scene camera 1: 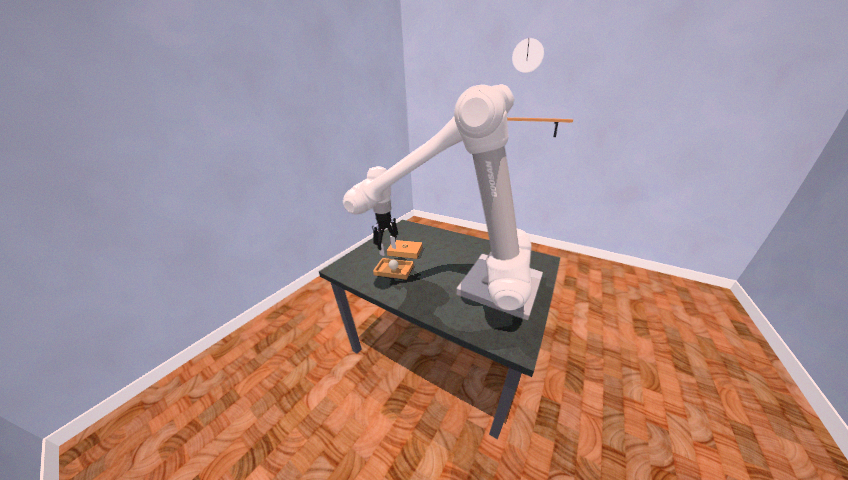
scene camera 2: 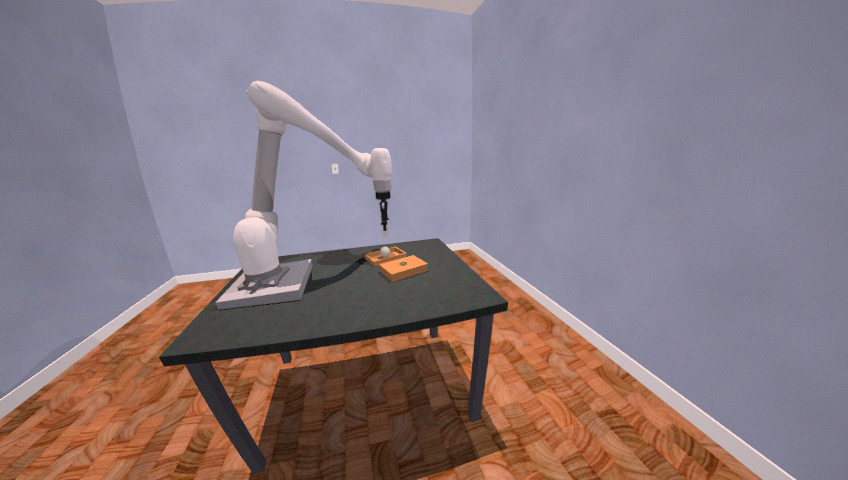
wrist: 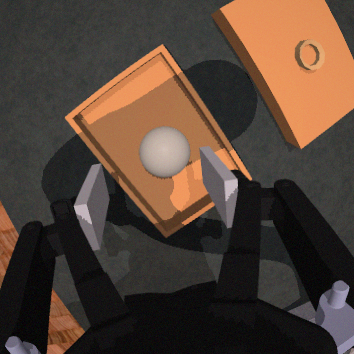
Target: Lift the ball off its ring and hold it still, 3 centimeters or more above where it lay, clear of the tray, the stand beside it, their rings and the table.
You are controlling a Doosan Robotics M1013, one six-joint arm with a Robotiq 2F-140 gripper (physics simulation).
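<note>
The pale ball sits inside the orange tray; the ring under it is hidden. The gripper points down, partly open, with nothing between its fingers. Its fingertips are above the ball, with a gap between them and the ball in the second scene view. In the wrist view the fingers stand to the left and right, wider apart than the ball, their pads lower in the picture than its middle.
The orange stand is a closed block beside the tray. A small ring lies on its top. Both rest on the dark table. The arm's base plate is also on the table.
</note>
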